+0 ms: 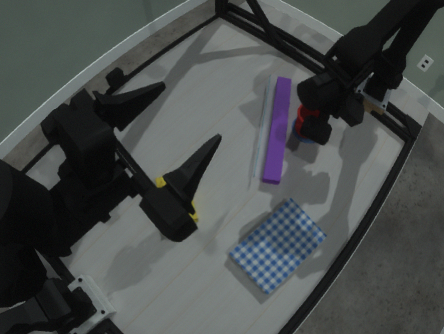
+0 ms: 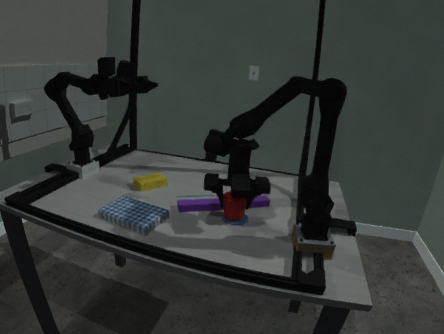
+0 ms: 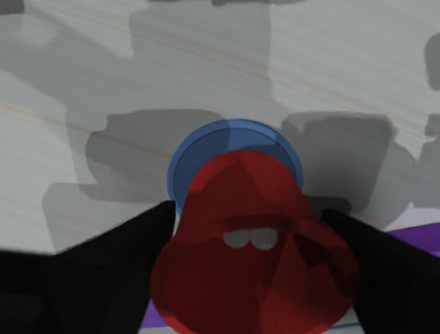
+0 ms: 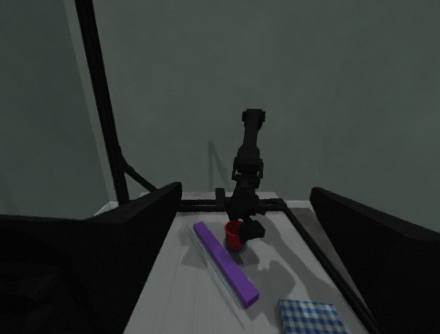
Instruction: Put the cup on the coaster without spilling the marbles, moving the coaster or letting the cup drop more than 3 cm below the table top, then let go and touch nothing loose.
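Pixels of known places: left gripper, fingertip midpoint: [image 2: 234, 208] [image 3: 248, 213] [image 4: 238, 236]; right gripper, fingertip midpoint: [image 1: 190, 108] [image 2: 149, 85] [image 4: 245, 190]; left arm's base, link origin: [image 1: 374, 89] [image 2: 314, 233]; right arm's base, link origin: [image 1: 77, 307] [image 2: 82, 162].
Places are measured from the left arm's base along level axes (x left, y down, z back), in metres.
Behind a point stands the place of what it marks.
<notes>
A red cup [image 1: 301, 120] {x -0.139, y -0.025, z -0.256 m} [image 2: 234, 206] {x -0.091, y -0.008, z -0.223 m} [image 3: 240, 185] {x -0.093, y -0.003, z -0.214 m} [image 4: 233, 236] {x -0.140, y -0.023, z -0.257 m} stands about upright over the blue coaster [image 1: 303, 139] {x -0.115, y 0.044, z -0.254 m} [image 2: 243, 220] {x -0.106, y 0.044, z -0.192 m} [image 3: 235, 124] {x -0.081, y 0.044, z -0.212 m} [image 4: 242, 248] {x -0.103, y 0.043, z -0.245 m}. Its base is at or very slightly above the coaster; whether they touch I cannot tell. Two pale marbles [image 3: 236, 238] {x -0.137, y 0.019, z -0.222 m} [image 3: 263, 239] {x -0.136, y 0.020, z -0.237 m} show inside the cup. My left gripper [image 2: 235, 203] {x -0.113, y 0.010, z -0.223 m} [image 3: 248, 213] {x -0.113, y 0.010, z -0.223 m} is shut on the cup, one finger on each side. My right gripper [image 1: 192, 110] {x -0.220, y -0.327, z -0.532 m} is open and empty, high above the table and far from the cup.
A purple bar [image 1: 277, 131] {x -0.178, y 0.021, z -0.286 m} [image 2: 200, 205] {x -0.137, y 0.027, z -0.331 m} [image 4: 225, 262] {x -0.174, y 0.021, z -0.303 m} lies close beside the coaster, with a thin clear strip [image 1: 262, 125] {x -0.216, y 0.021, z -0.293 m} along its far side. A blue checked cloth [image 1: 278, 246] {x -0.042, y 0.022, z -0.522 m} [image 2: 133, 214] {x -0.017, y 0.023, z -0.506 m} [image 4: 311, 317] {x -0.024, y 0.022, z -0.460 m} and a yellow sponge [image 1: 160, 181] {x -0.329, y 0.018, z -0.542 m} [image 2: 150, 181] {x -0.248, y 0.017, z -0.539 m} lie farther off.
</notes>
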